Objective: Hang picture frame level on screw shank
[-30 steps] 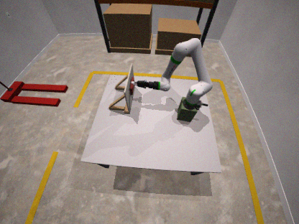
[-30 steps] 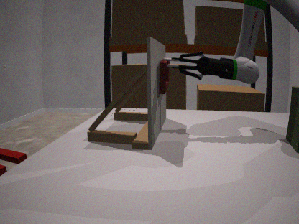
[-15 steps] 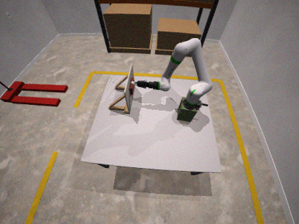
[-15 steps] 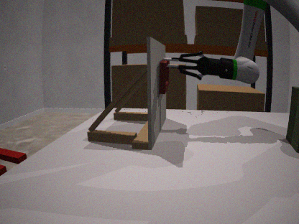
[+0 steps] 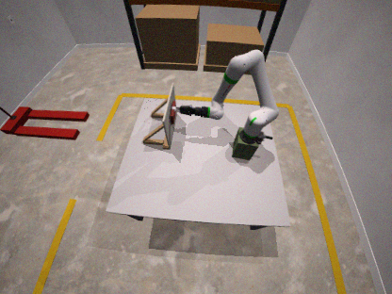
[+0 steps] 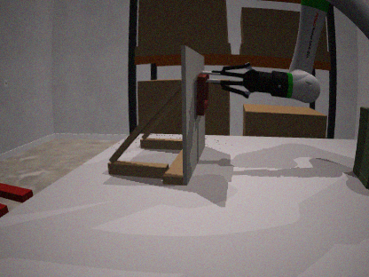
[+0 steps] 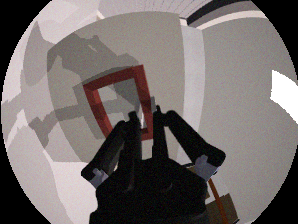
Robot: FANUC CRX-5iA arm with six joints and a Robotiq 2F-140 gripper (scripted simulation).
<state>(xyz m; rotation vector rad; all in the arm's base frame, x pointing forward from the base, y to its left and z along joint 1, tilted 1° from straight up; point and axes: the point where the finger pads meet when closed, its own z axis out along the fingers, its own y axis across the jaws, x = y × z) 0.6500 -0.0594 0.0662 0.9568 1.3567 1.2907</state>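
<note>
Now: the red picture frame 5 cm below my hand and 4 cm ahead of it. Round my hand: grey wall panel 11 cm below, 6 cm ahead.
</note>
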